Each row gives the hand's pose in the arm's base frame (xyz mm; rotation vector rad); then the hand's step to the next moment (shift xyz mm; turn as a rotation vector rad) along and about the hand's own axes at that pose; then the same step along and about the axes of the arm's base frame.
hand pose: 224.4 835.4 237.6 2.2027 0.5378 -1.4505
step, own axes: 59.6 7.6 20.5 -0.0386 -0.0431 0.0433
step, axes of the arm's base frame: 10.9 -13.2 -61.1 -0.0704 0.0083 0.0141
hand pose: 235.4 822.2 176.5 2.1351 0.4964 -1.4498
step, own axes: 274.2 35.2 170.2 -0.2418 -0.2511 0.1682
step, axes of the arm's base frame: -7.5 -125.0 -299.5 -0.3536 0.0981 0.1232
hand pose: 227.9 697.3 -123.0 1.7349 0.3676 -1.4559
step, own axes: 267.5 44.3 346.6 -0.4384 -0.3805 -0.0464
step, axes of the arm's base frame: -127.7 -355.7 -225.4 -0.3524 0.3900 0.2506
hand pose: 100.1 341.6 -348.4 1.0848 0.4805 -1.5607
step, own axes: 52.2 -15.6 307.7 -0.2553 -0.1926 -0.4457
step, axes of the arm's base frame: -129.5 -264.4 104.8 -0.0189 0.5456 -0.0541
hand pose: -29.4 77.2 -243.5 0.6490 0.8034 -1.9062
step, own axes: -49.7 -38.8 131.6 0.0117 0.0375 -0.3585
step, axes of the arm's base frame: -27.7 -58.6 130.8 0.0664 0.2517 -0.2496
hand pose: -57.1 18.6 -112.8 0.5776 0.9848 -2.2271
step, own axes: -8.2 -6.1 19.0 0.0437 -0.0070 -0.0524
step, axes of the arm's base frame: -1.0 -8.4 19.8 -0.0286 0.0279 -0.0557
